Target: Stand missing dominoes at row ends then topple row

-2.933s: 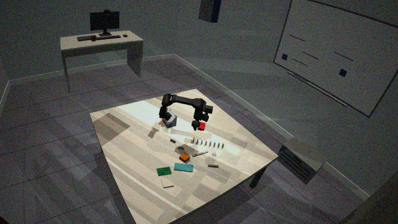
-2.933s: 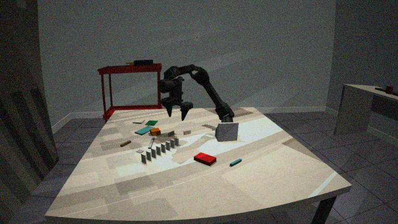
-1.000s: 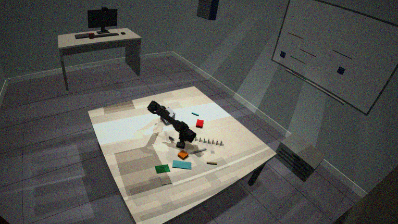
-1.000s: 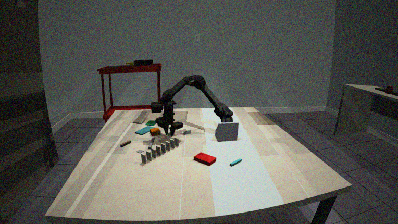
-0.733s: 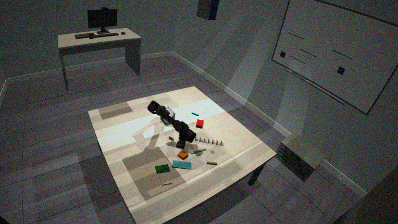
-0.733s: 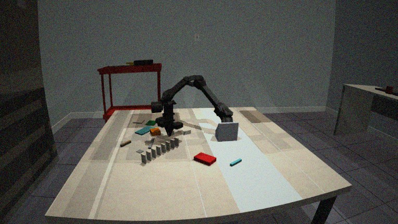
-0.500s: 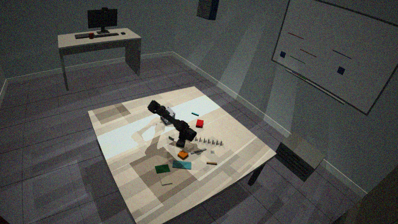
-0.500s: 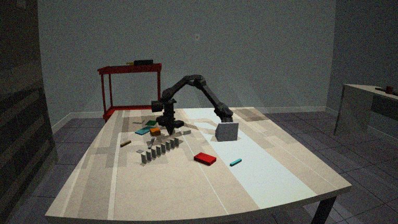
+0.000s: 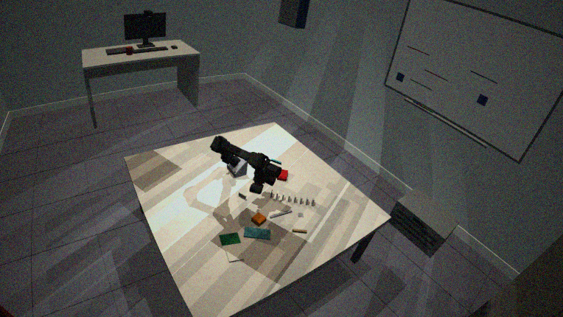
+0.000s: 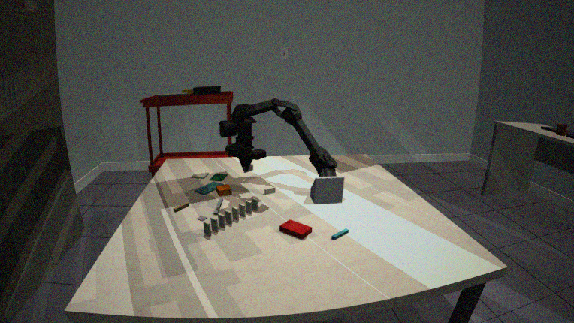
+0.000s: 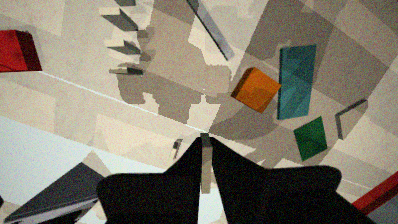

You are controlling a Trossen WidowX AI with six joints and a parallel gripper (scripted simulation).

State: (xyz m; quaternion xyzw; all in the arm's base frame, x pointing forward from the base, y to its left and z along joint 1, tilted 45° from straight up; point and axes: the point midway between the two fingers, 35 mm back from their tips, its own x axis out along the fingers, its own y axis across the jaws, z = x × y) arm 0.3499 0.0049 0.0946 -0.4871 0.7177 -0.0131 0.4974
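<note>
Now: the orange block 100 mm below my gripper tip, 100 mm ahead of it and 50 mm to the right of it. Round my gripper tip: small grey tile: 190 mm to the left, 180 mm ahead, 120 mm below; teal card: 170 mm ahead, 110 mm below, 100 mm to the right; long grey bar: 120 mm ahead, 110 mm below, 90 mm to the left.
</note>
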